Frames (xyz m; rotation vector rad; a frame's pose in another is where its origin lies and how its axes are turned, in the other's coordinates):
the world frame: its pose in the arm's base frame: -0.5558 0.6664 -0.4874 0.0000 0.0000 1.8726
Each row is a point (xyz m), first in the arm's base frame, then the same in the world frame.
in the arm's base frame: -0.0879 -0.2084 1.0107
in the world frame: -0.9743 -0.1867 1.4981
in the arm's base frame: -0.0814 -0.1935 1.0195
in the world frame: -0.9620 -0.1974 1.5069
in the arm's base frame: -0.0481 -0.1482 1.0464
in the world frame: -0.9287 -0.2426 1.5338
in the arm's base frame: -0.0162 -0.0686 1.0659
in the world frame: -0.8622 -0.2967 1.5533
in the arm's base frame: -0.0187 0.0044 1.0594
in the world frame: -0.7917 -0.3160 1.5468
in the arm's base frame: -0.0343 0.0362 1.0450
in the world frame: -0.7567 -0.3106 1.5324
